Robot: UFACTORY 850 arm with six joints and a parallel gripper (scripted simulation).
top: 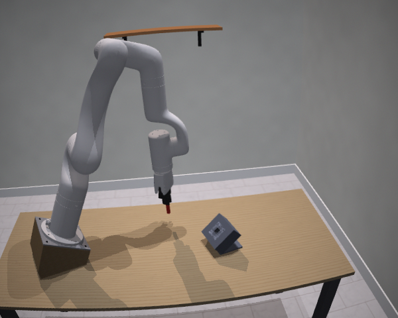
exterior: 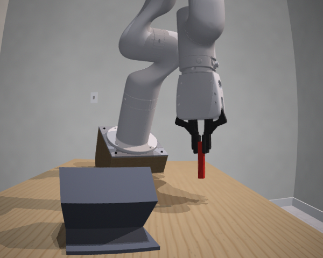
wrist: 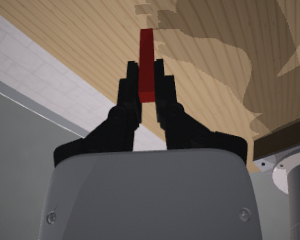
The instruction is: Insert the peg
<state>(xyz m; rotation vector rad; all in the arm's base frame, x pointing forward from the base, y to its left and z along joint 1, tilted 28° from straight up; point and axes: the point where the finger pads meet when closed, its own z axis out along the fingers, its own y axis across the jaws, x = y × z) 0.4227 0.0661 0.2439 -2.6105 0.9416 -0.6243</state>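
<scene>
Now: hand 19 cm short of the flat base plate, 21 cm to the left of it and 13 cm above it. The rest, counted from my hand: red peg: 4 cm below.
</scene>
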